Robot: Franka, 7 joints.
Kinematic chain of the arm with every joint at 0, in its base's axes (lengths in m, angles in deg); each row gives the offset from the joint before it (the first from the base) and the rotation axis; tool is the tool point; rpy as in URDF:
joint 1: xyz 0 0 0.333 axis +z
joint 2: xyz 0 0 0 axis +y
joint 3: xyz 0 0 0.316 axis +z
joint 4: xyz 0.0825 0 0 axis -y
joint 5: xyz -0.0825 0 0.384 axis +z
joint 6: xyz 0 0 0 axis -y
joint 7: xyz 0.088 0 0 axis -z
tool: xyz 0 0 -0.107 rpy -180 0 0
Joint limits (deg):
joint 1: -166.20..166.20
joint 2: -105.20..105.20
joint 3: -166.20..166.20
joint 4: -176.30..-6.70
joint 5: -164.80..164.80
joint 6: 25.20..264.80
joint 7: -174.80..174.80
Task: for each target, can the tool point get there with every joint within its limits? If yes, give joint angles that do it. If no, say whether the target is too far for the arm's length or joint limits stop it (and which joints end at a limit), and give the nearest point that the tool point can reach.
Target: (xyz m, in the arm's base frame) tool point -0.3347 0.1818 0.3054
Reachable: yes | joints 82.54 -15.32 87.48 -160.77 -116.95 78.65 57.98
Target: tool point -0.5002 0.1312 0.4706
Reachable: yes | joints 78.50 72.54 110.30 -136.52 -137.41 97.41 50.12
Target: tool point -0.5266 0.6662 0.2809
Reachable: yes | joints 113.00 87.16 62.36 -25.05 55.23 129.36 -103.32
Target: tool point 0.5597 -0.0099 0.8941
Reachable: yes | joints 53.55 8.97 -69.46 -64.28 -97.13 165.65 -4.58
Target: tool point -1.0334 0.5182 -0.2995
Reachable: no: too far | nearest point -0.6728 0.3374 -0.0788 | short by 0.460 m
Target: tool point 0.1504 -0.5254 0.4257
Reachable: yes | joints -47.73 9.80 -30.10 -135.36 -10.53 219.02 132.74
